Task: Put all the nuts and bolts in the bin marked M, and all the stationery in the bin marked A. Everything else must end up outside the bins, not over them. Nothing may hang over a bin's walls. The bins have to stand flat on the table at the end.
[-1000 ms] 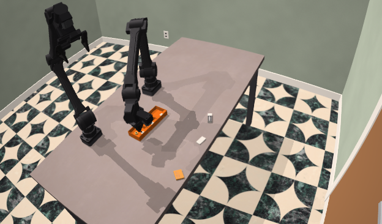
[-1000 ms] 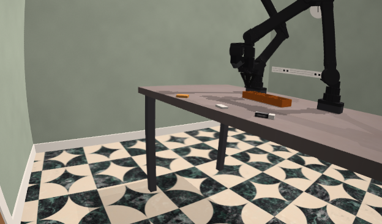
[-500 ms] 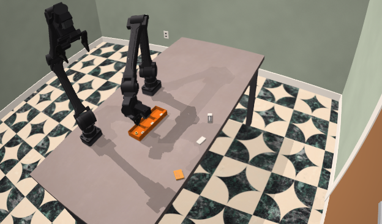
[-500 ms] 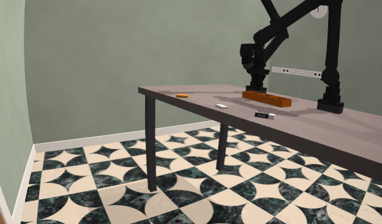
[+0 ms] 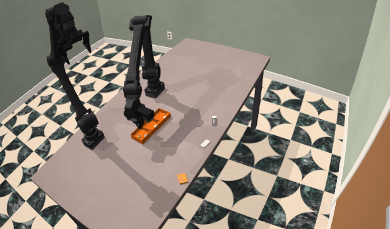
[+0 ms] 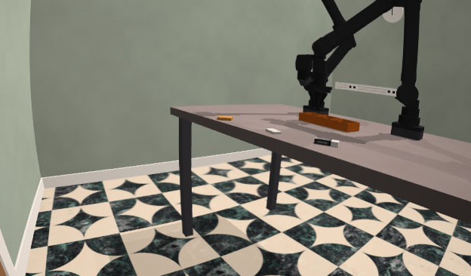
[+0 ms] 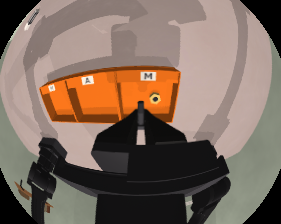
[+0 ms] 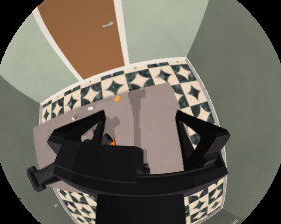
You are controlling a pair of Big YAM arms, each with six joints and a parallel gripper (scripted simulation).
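The brass nut is 50 mm below my left hand and 20 mm to the right of it. From my left hand the other things lie so: black bolt 10 mm behind; orange double bin 70 mm to the left, 50 mm below; white eraser 320 mm ahead, 140 mm to the left, 60 mm below.
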